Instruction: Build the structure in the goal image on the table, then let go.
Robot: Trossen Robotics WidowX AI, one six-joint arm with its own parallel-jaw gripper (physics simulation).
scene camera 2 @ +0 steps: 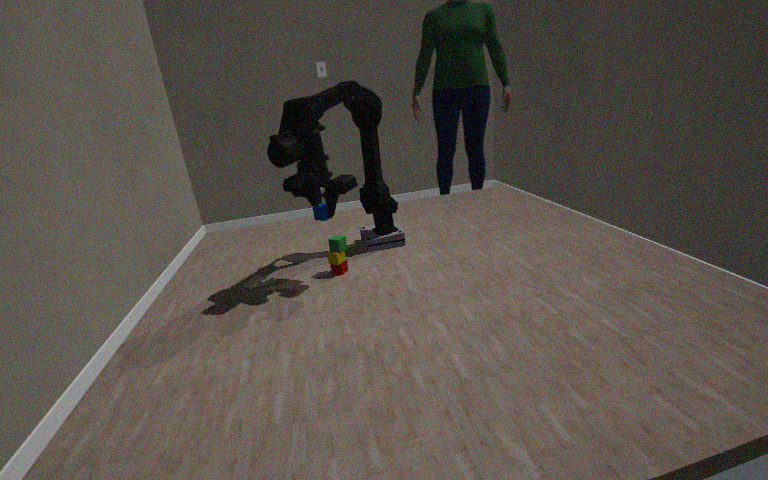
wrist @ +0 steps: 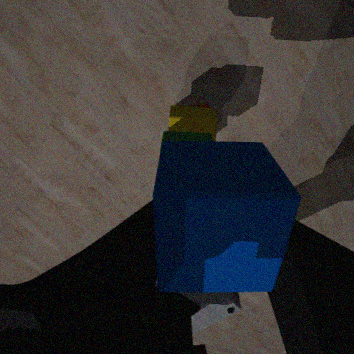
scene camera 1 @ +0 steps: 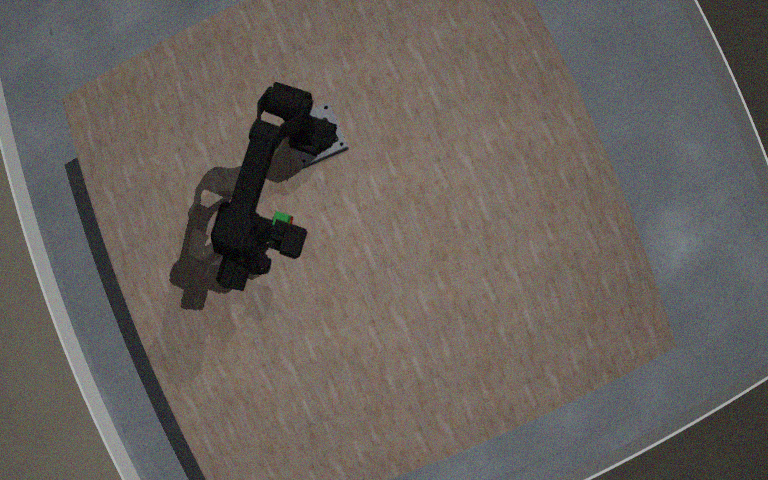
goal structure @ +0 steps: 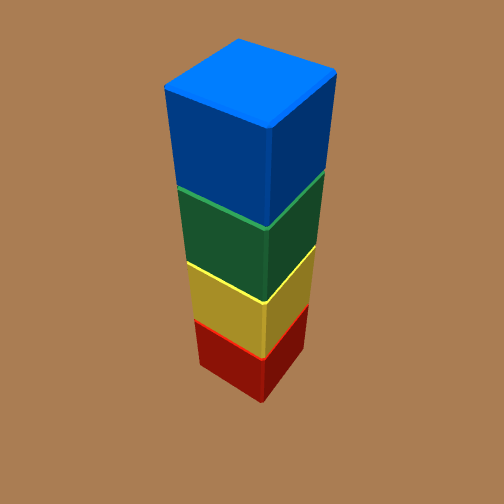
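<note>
My gripper [scene camera 2: 325,209] [wrist: 208,213] is shut on a blue cube [scene camera 2: 321,212] [wrist: 220,225] and holds it in the air. A stack of three cubes stands on the wooden surface. Its green cube [scene camera 1: 282,217] [scene camera 2: 337,243] [wrist: 188,136] is on top, a yellow cube [scene camera 2: 336,258] [wrist: 195,120] is in the middle and a red cube [scene camera 2: 339,267] is at the bottom. In the scene camera 2 view the blue cube is higher than the stack and a little to its left. In the wrist view it covers most of the green cube. The arm hides the blue cube in the scene camera 1 view.
The arm's pale base plate [scene camera 1: 324,115] [scene camera 2: 385,243] [wrist: 212,317] lies behind the stack in the scene camera 2 view. A person [scene camera 2: 461,50] in a green top stands at the back by the wall. The arm's shadow falls across the wooden surface.
</note>
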